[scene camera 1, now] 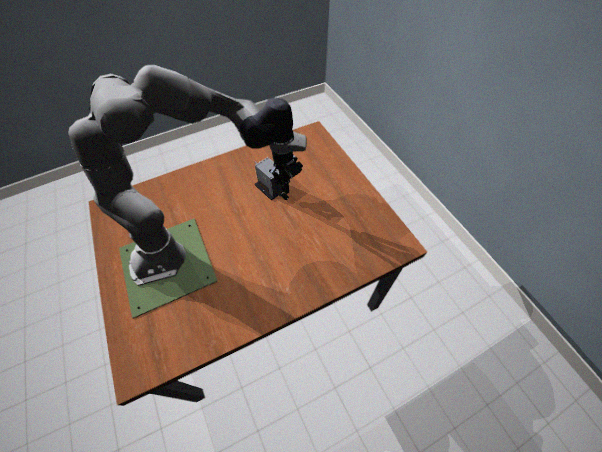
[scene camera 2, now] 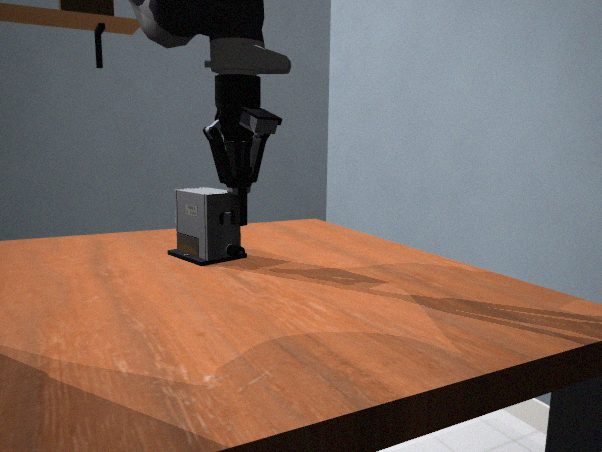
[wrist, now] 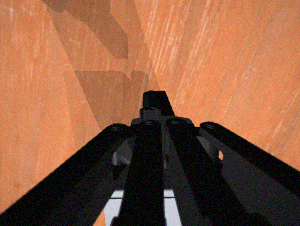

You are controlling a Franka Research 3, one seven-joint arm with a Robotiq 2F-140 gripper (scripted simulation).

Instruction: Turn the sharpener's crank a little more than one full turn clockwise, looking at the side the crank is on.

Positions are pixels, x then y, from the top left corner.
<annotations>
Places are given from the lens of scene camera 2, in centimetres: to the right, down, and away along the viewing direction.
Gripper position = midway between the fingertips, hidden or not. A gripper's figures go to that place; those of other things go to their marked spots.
gripper (scene camera 2: 238, 224): -11, 0, 86
sharpener (scene camera 2: 199, 211): -18, -3, 90
</annotations>
